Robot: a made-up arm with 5 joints.
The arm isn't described. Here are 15 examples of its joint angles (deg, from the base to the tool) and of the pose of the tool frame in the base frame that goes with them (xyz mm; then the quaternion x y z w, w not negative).
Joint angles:
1: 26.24 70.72 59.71 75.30 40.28
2: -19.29 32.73 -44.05 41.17 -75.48
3: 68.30 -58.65 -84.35 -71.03 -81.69
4: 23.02 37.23 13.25 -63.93 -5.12
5: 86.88 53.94 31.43 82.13 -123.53
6: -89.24 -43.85 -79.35 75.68 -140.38
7: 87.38 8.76 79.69 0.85 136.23
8: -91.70 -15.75 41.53 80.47 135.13
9: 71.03 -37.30 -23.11 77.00 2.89
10: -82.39 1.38 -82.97 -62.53 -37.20
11: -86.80 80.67 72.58 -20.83 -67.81
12: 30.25 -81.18 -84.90 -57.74 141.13
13: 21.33 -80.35 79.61 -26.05 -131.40
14: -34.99 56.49 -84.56 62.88 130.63
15: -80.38 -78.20 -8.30 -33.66 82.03
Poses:
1: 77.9 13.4 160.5 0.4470 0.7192 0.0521 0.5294
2: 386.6 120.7 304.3 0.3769 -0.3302 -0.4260 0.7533
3: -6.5 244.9 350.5 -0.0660 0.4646 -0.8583 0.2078
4: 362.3 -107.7 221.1 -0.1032 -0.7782 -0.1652 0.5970
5: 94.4 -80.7 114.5 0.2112 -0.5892 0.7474 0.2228
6: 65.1 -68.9 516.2 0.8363 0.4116 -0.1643 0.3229
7: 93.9 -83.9 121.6 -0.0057 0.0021 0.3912 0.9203
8: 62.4 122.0 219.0 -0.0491 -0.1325 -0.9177 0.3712
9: 126.6 -104.4 445.9 -0.3476 -0.4862 -0.4652 0.6530
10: 66.7 6.4 541.2 -0.7803 0.4292 0.1645 0.4241
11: 64.8 -21.8 79.6 -0.3548 0.0709 0.1314 0.9230
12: -176.7 162.4 243.8 0.3902 0.0390 0.7446 0.5401
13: 187.8 -30.0 320.8 0.7096 -0.4709 -0.5121 0.1111
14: 350.7 205.5 288.1 -0.3356 -0.3193 0.8763 0.1323
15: 42.8 -135.6 493.8 -0.0096 0.9655 0.2561 0.0460
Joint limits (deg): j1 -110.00..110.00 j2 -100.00..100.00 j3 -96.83..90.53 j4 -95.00..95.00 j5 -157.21..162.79
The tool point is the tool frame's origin. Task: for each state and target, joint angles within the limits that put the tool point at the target. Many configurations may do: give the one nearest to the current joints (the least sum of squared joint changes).
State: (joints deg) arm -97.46 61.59 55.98 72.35 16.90
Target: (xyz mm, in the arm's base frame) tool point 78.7 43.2 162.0
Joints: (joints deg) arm -72.95 46.80 51.58 91.05 16.90
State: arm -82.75 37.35 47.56 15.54 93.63
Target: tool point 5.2 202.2 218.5
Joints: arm -106.60 -6.25 38.90 18.29 93.63
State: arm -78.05 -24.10 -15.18 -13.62 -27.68
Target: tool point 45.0 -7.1 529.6
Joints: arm -32.97 -62.43 -7.80 -16.04 -27.68
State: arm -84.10 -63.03 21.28 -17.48 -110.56
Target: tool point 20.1 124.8 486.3
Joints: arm -109.88 -38.84 7.47 -18.15 -110.56
